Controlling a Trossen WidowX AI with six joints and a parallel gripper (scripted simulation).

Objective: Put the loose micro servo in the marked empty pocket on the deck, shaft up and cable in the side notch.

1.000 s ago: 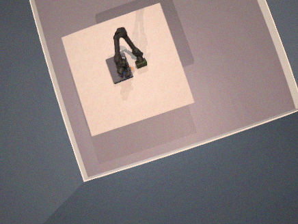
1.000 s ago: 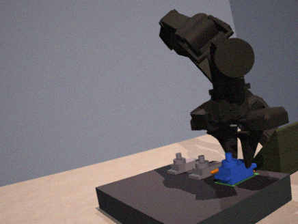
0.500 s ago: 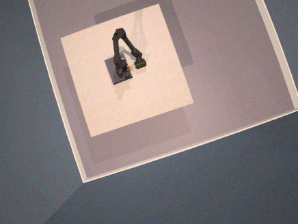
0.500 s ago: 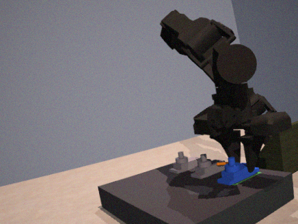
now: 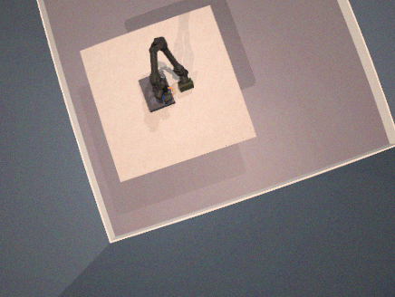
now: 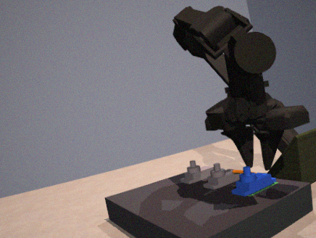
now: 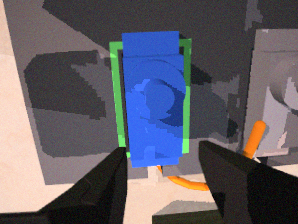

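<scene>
Right now the dark grey deck is 120 mm ahead of my gripper tip, 90 mm to the right of it and 50 mm below it.
</scene>
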